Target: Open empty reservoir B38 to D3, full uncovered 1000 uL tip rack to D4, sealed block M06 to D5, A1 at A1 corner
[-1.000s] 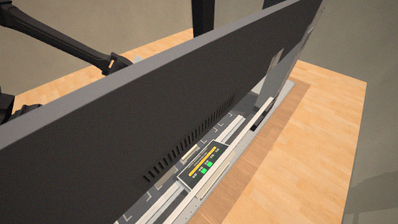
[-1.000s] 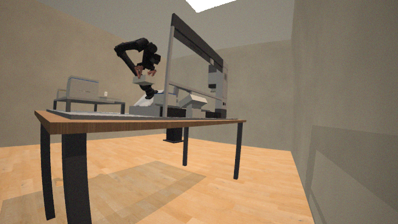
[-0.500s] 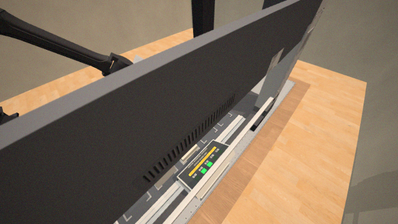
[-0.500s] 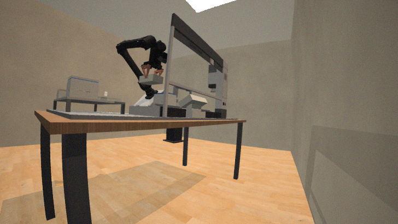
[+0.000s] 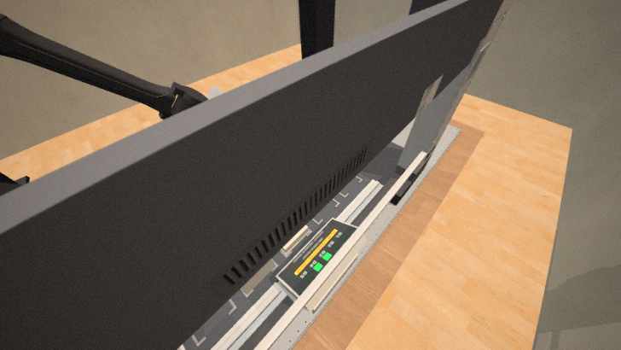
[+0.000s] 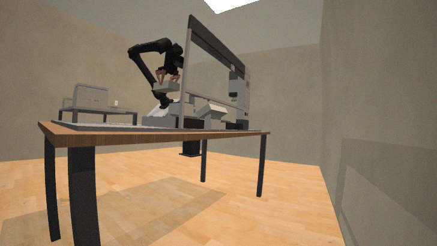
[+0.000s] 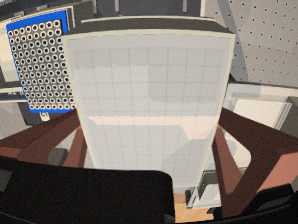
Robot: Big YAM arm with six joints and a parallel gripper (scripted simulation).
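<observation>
Right now the pale sealed deep-well block is 10 mm below my hand. Round my hand: tall frame post (200 mm ahead, 50 mm to the right, 10 mm above); rg label (230 mm to the left, 220 mm below, 180 mm behind); cream one-well reservoir (240 mm to the left, 170 mm below, 20 mm behind).
</observation>
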